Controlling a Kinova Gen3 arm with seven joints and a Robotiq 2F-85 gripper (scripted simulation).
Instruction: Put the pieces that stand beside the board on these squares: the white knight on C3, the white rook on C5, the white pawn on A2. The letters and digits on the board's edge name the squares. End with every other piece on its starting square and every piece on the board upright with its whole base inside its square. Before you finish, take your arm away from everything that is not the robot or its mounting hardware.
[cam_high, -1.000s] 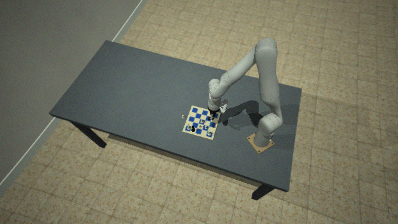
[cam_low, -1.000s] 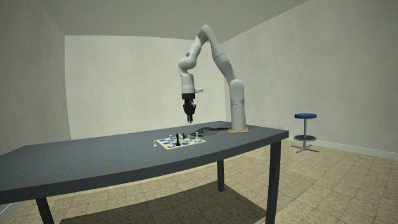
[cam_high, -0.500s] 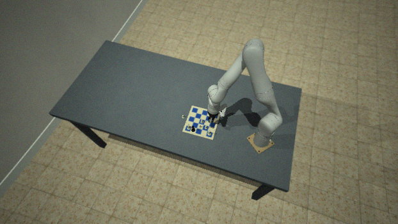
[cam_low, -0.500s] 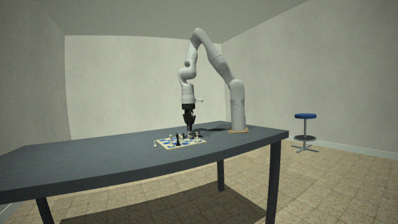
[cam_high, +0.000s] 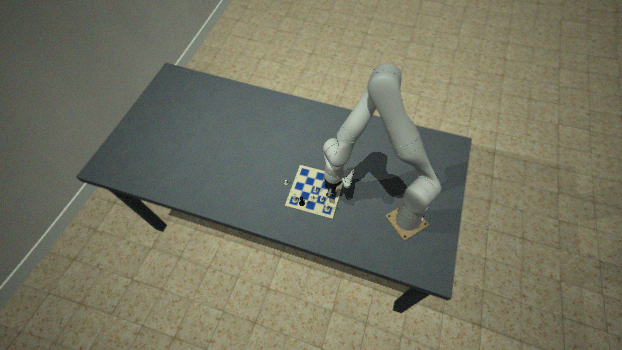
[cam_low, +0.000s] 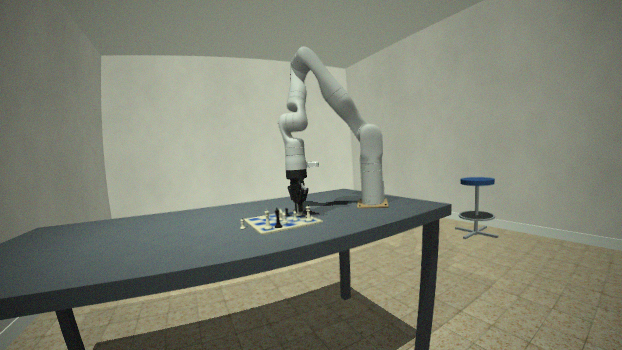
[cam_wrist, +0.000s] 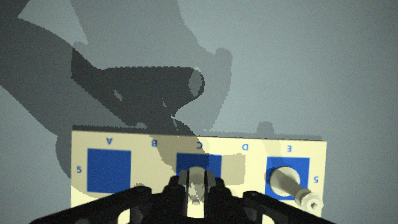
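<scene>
The white rook is 1 cm below my hand. From my hand the other things lie so: white king: 16 cm ahead, 6 cm to the left; then black pawn: 4 cm to the right, 3 cm ahead, 2 cm below; then chessboard: 8 cm ahead, 4 cm below, 1 cm to the right.
</scene>
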